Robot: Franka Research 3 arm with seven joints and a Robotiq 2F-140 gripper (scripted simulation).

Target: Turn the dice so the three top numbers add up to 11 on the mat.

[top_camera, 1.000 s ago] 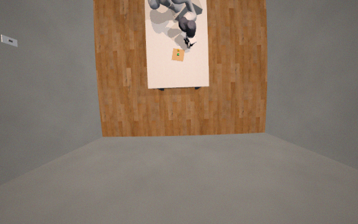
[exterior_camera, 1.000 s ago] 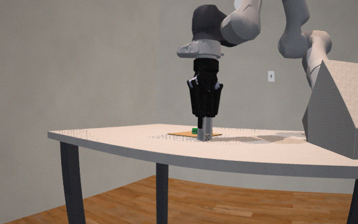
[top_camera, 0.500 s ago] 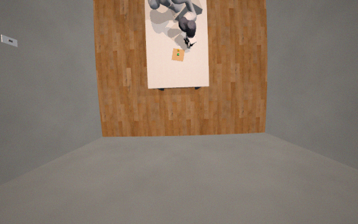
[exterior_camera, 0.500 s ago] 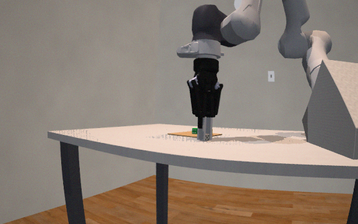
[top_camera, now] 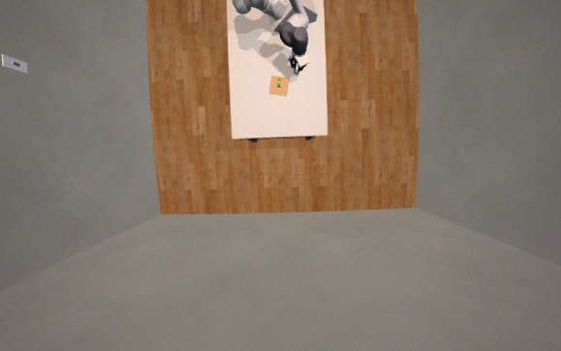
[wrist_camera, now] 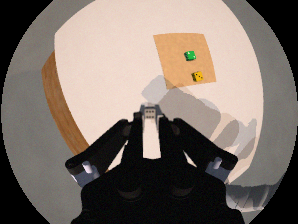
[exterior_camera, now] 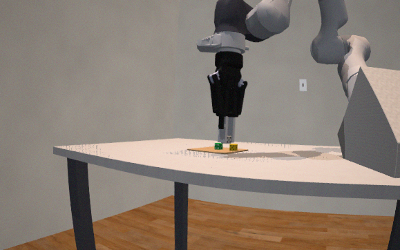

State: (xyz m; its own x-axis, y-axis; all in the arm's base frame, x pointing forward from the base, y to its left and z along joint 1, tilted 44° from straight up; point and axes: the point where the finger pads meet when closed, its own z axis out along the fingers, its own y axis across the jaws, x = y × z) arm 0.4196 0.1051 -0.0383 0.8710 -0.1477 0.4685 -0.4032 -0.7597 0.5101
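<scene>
Right now my hand is 70 mm short of the green die, 140 mm to the left of it and 60 mm above it. Also, from my hand: yellow die: 20 mm ahead, 130 mm to the right, 60 mm below; then white die: 30 mm below; then tan mat: 70 mm ahead, 140 mm to the right, 70 mm below.
</scene>
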